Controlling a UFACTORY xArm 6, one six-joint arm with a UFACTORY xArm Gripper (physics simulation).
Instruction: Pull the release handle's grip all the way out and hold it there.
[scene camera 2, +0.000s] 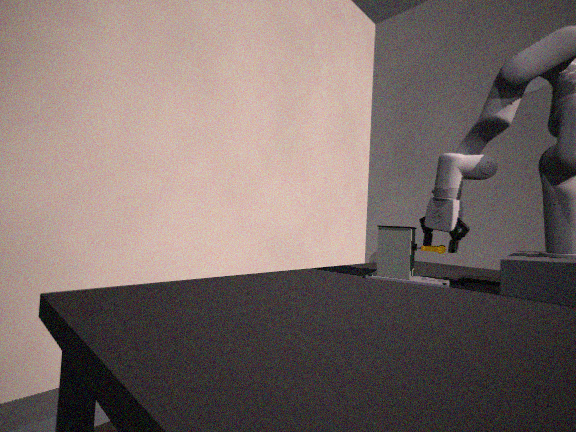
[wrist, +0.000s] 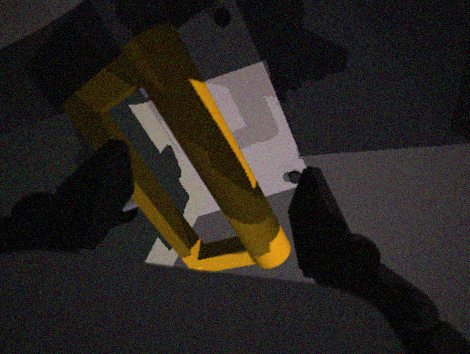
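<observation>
The release handle's yellow grip (scene camera 2: 433, 248) (wrist: 202, 150) sticks out sideways from a pale grey-green housing (scene camera 2: 395, 252). In the wrist view it is a frame with a thick round bar and a thinner bar behind it. My gripper (scene camera 2: 440, 248) (wrist: 214, 177) is open, pointing down at the grip's height. In the wrist view the round bar lies between the two fingers, with gaps on both sides. The left finger overlaps part of the thinner bar and hides it. Whether that finger touches the handle cannot be told.
A light base plate (scene camera 2: 434, 282) (wrist: 287, 145) with dark holes lies below the handle. The dark table (scene camera 2: 300, 340) spreads in front of the housing. The robot's grey pedestal (scene camera 2: 537, 280) stands at the right. A pale wall (scene camera 2: 200, 150) rises behind the table.
</observation>
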